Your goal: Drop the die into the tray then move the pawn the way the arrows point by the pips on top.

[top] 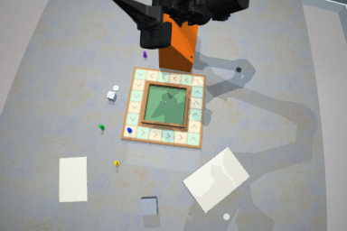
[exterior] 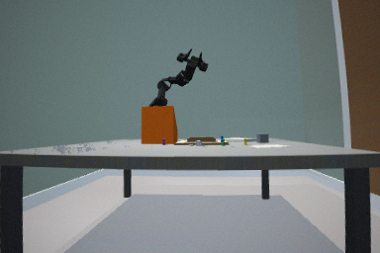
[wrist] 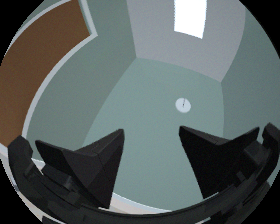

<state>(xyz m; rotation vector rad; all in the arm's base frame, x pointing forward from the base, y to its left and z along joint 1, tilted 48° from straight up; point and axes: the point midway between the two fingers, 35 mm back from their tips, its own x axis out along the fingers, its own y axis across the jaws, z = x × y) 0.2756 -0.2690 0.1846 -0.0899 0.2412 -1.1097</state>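
Right now the white die is 520 mm below my gripper tip, 120 mm to the right of it and 20 mm ahead of it. Also, from my gripper tip: blue pawn: 500 mm below, 130 mm ahead, 10 mm to the right; purple pawn: 520 mm below, 180 mm behind, 40 mm to the right; green dice tray: 520 mm below, 90 mm to the left, 10 mm ahead.
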